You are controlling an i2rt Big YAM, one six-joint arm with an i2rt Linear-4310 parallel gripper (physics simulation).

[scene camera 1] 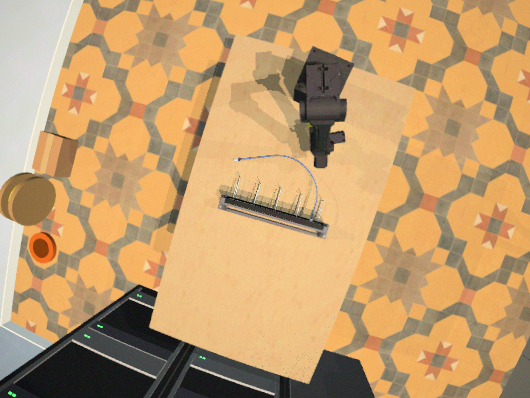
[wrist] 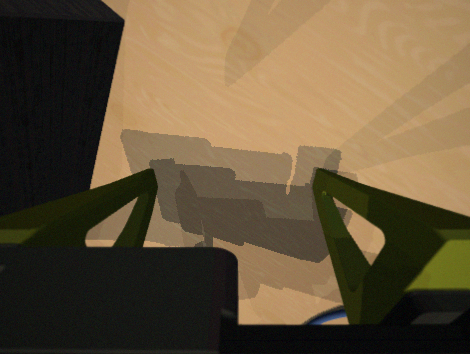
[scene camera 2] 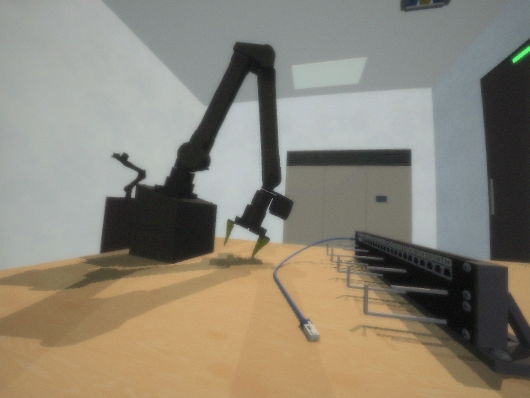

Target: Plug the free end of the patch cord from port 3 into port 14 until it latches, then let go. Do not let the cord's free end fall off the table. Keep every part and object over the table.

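Places are measured from the arm's base along level axes (x right, y back, z down), in millimetres.
Pixels of known places: gripper, fingertip midpoint: (wrist: 235,177) (scene camera 2: 238,251); arm's base, origin of the base link: (scene camera 2: 176,194).
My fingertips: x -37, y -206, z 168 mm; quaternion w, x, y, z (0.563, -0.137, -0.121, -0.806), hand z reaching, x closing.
Note:
Ahead of a thing's pixels: the offset from my fingertips to its middle. "spot": to the spot under its first point. Level surfaces: height alone.
The blue patch cord @[spot: dx +153, dy -128, dz +14 mm] (scene camera 1: 277,155) (scene camera 2: 275,276) (wrist: 330,316) arcs over the table from the far-right end of the panel in scene camera 1. Its free plug @[dx +345, dy -184, dz +12 mm] (scene camera 1: 236,159) (scene camera 2: 311,331), clear with a blue boot, lies on the table in front of the panel's other end. The black patch panel @[dx +112, dy -365, dz -30 mm] (scene camera 1: 275,211) (scene camera 2: 487,300) stands upright with a row of ports; port 14 cannot be picked out. My gripper (scene camera 2: 240,250) (wrist: 235,177) is open and empty, pointing down low over the table, near the arm's base and away from the plug. In scene camera 1 the arm hides its fingers.
Several thin metal hoops (scene camera 1: 257,191) (scene camera 2: 366,300) stick out from the panel's front, between it and the cord. The dark base block (scene camera 2: 172,230) (wrist: 50,100) stands close beside the gripper. The table @[dz +20 mm] (scene camera 1: 240,280) has its left edge near the plug. Dark racks (scene camera 1: 175,367) stand beyond its end.

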